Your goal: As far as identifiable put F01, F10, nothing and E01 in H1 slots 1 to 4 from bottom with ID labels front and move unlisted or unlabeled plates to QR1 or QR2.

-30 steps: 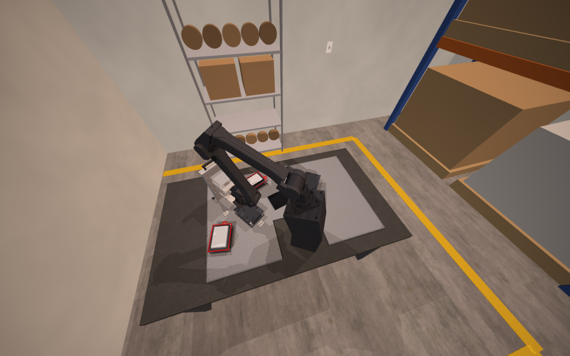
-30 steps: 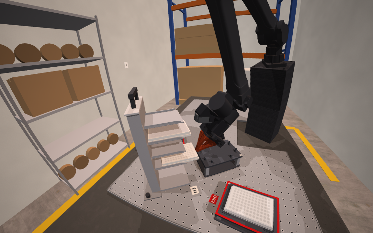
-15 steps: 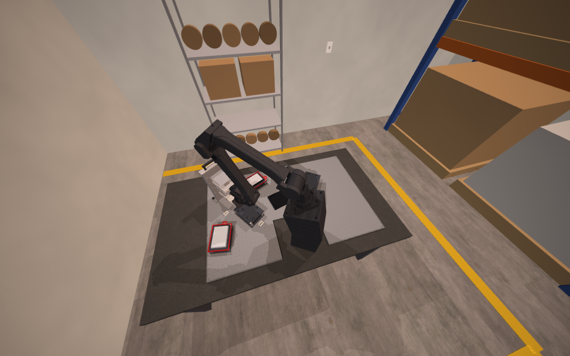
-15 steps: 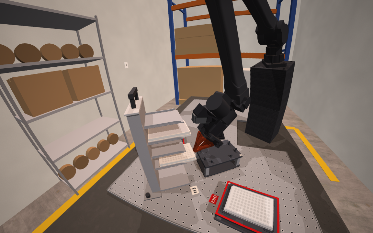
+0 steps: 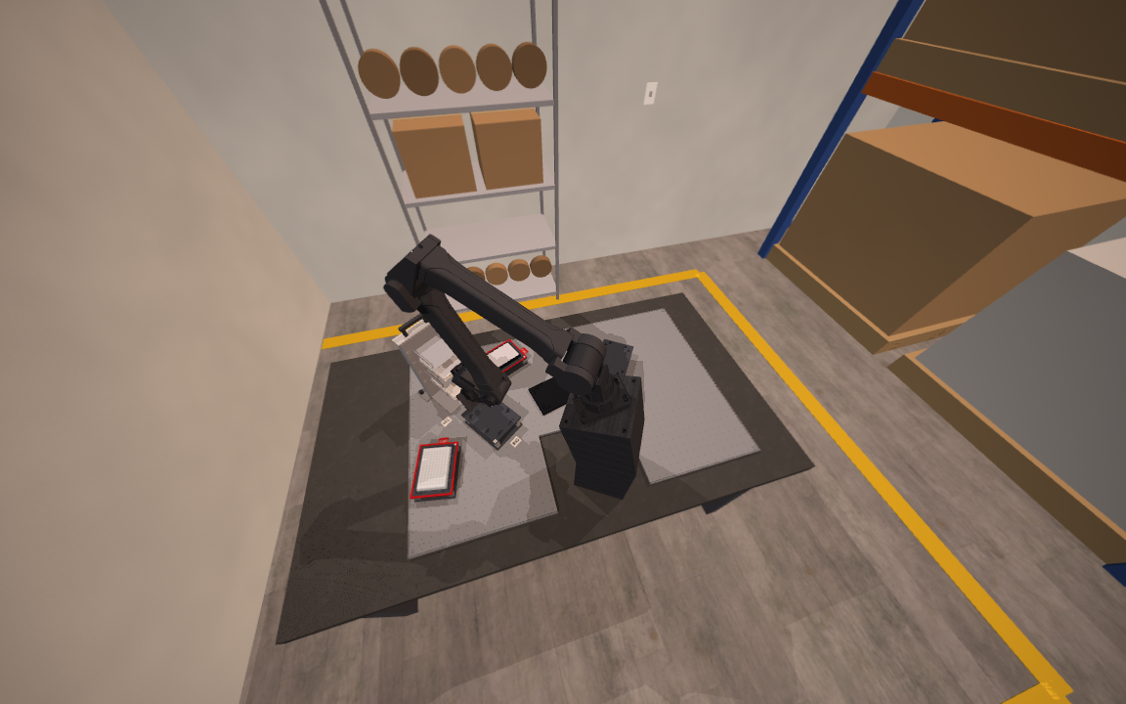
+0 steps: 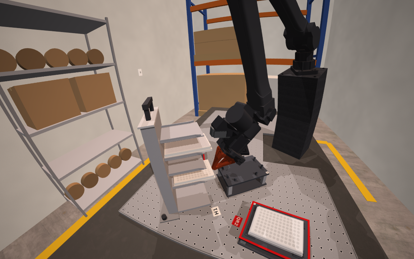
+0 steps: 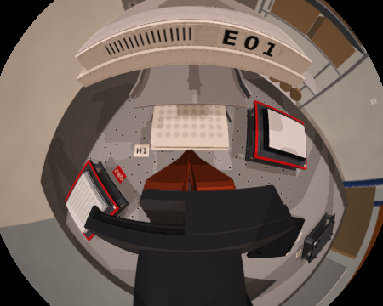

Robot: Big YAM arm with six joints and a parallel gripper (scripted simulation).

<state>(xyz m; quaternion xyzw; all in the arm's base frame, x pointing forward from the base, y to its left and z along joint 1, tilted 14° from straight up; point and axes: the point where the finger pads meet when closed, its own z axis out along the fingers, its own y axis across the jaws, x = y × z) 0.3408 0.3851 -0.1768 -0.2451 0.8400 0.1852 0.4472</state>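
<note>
The dark regrip nest is 90 mm behind my hand, 60 mm to the right of it and 40 mm below it. Round my hand: quarantine nest QR1 (160 mm ahead, 140 mm to the right, 60 mm below); then H1 deck label (30 mm behind, 100 mm to the left, 100 mm below); then plate hotel H1 (130 mm ahead, 90 mm to the left, 50 mm above).
</note>
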